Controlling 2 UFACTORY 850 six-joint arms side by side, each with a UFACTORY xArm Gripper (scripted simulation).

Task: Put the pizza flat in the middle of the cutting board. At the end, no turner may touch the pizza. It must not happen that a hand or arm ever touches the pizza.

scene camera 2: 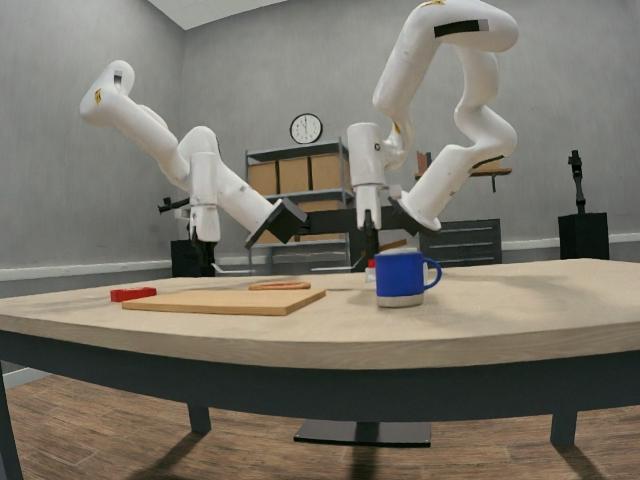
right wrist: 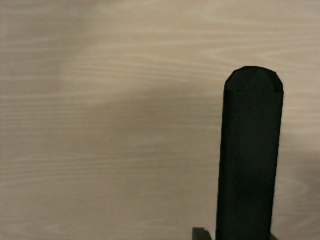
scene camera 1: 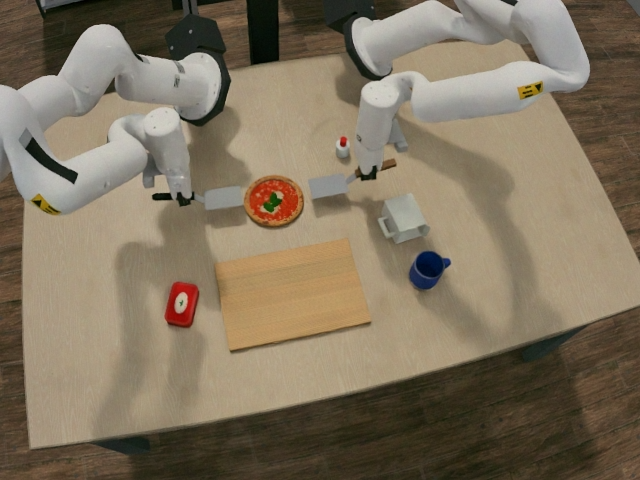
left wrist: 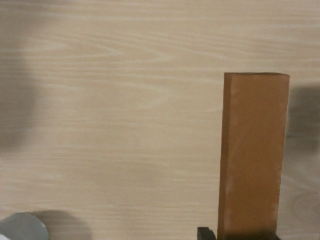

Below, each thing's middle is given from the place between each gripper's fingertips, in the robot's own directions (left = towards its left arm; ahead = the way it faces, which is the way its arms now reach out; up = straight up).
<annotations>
Now: left hand (scene camera 2: 373, 258) 4 cm to the left of the brown-handled turner (left wrist: 254, 112) and 2 cm above it. Round my left hand: white mug (scene camera 1: 404, 219): 15 cm ahead, 5 cm to the left, 6 cm below; then pizza (scene camera 1: 273, 201): 4 cm behind, 25 cm to the right, 9 cm below; then cutting board (scene camera 1: 269, 298): 24 cm ahead, 29 cm to the right, 8 cm below.
The pizza is 240 mm to the left of my right hand (scene camera 2: 206, 265), 80 mm below it and 40 mm ahead of it. The rest, counted from my right hand: black-handled turner (scene camera 1: 231, 196): 10 mm to the left, 10 mm below; cutting board: 320 mm ahead, 190 mm to the left, 80 mm below; brown-handled turner: 450 mm to the left, 80 mm ahead, 20 mm below.
</annotations>
